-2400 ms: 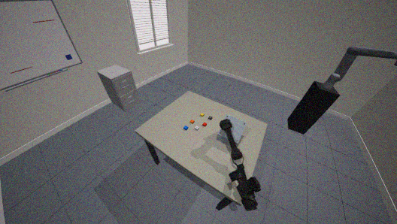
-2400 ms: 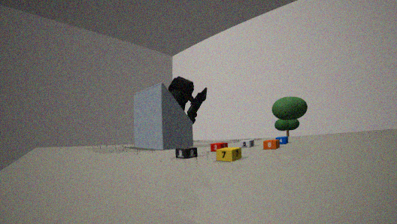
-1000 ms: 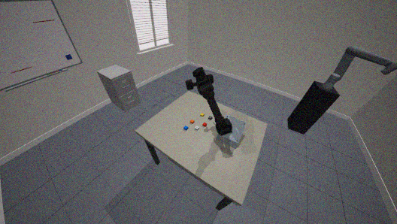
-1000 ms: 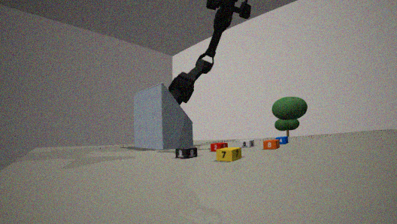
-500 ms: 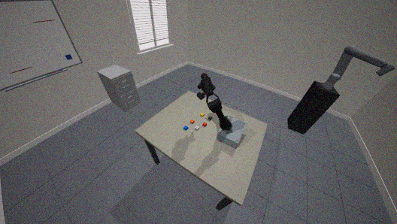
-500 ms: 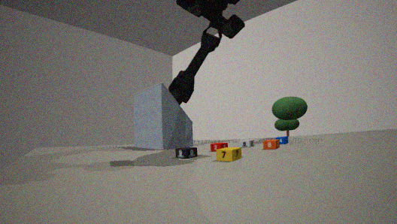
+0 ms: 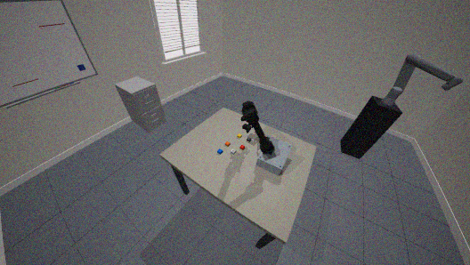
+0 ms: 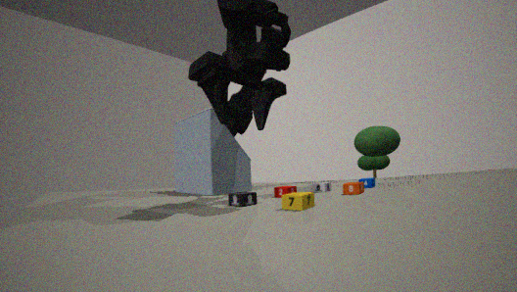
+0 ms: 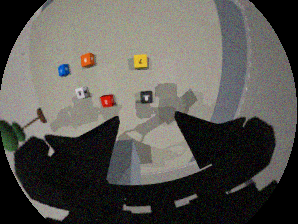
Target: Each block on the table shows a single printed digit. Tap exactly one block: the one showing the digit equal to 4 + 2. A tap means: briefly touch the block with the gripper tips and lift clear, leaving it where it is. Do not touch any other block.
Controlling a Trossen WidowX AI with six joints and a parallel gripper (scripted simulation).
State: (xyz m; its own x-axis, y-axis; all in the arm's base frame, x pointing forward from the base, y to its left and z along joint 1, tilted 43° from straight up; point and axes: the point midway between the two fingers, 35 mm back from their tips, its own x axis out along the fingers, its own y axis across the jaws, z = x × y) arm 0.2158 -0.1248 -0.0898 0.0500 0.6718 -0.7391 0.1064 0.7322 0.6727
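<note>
The white block lies 6 cm ahead of my gripper tip, 19 cm to the left of it and 12 cm below it. From my gripper tip the other things lie so: yellow block (9 cm ahead, 1 cm to the right, 12 cm below); then black block (1 cm to the right, 12 cm below); then red block (1 cm ahead, 11 cm to the left, 12 cm below).
</note>
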